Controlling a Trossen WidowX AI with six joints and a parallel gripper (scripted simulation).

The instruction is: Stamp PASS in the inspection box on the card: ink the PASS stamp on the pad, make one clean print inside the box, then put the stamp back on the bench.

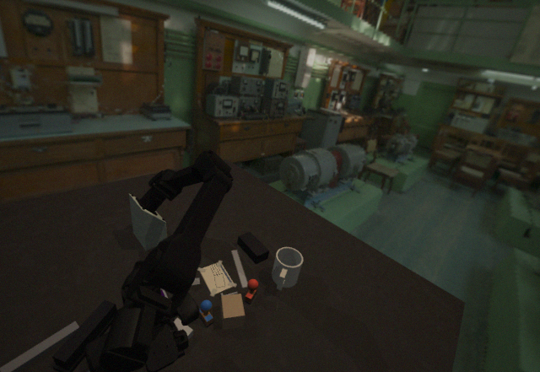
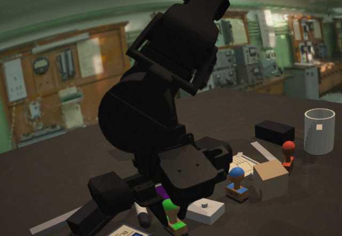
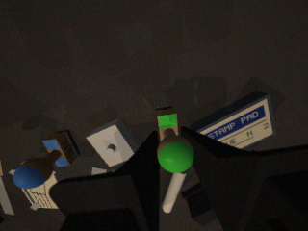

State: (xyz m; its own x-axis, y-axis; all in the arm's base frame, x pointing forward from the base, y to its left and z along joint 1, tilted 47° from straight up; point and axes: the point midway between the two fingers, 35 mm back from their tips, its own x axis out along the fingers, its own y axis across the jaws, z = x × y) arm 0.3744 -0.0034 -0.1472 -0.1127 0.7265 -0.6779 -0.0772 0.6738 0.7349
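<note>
The purple ink pad is 11 cm behind my gripper tip, 5 cm to the left of it and 3 cm below it. Also, from my gripper tip: stamp-pad box: 2 cm behind, 9 cm to the right, 2 cm below; white block: 2 cm behind, 7 cm to the left, 2 cm below; green-knobbed stamp: right at my gripper tip.
</note>
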